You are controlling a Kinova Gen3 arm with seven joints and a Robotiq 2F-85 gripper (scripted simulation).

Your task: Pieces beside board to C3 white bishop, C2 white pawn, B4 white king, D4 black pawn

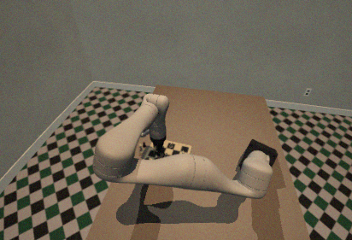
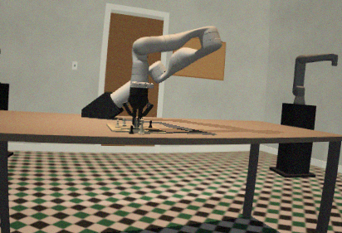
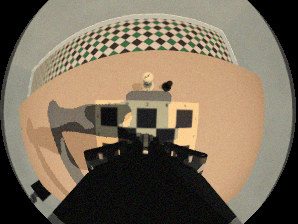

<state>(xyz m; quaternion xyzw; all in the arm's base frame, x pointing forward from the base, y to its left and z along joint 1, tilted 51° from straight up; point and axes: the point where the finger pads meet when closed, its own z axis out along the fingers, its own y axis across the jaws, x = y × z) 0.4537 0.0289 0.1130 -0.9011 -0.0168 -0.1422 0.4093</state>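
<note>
My hand is 40 mm past the chessboard, 10 mm to the left of it and 30 mm above it.
</note>
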